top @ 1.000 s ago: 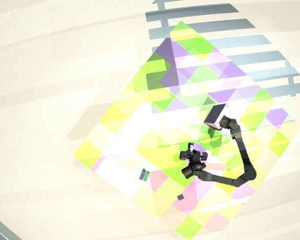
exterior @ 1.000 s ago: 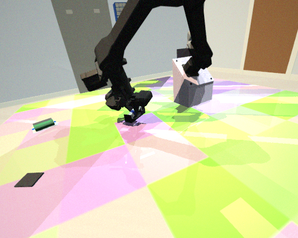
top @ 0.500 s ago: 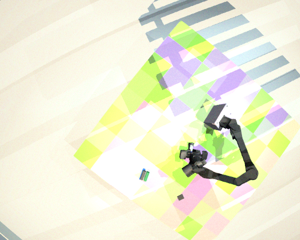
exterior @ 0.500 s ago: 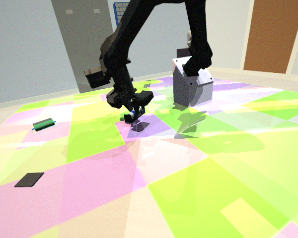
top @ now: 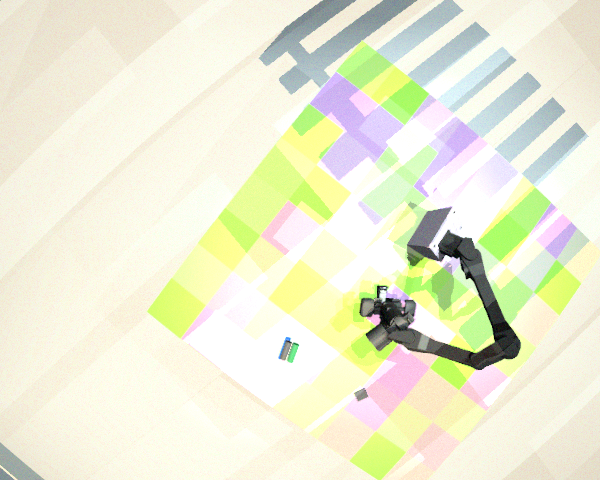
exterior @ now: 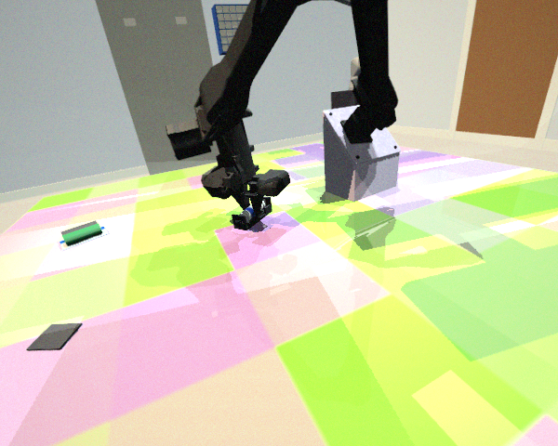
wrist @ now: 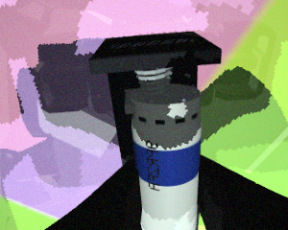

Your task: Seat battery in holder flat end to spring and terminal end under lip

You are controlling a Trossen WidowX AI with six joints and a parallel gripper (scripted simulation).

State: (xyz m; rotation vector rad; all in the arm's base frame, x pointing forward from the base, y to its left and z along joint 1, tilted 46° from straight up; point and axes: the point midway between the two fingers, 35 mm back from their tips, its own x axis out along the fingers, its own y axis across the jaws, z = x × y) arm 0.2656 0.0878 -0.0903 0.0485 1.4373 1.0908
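My gripper tip is 10 mm below the battery.
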